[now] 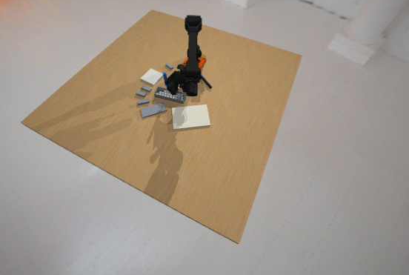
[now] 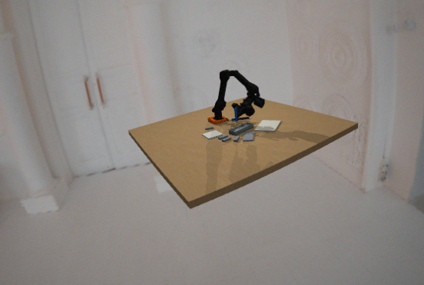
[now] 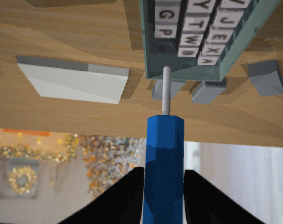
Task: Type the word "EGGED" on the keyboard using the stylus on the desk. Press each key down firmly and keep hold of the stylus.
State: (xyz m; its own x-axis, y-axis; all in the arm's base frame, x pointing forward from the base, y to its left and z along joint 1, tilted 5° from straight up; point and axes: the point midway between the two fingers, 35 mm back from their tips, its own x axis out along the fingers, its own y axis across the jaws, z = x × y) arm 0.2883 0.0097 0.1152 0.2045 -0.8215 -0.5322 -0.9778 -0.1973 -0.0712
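The E key lies 40 mm ahead of my gripper tip, 10 mm to the right of it and 90 mm below it. From my gripper tip the other things lie so: grey slab: 140 mm ahead, 10 mm to the right, 100 mm below.
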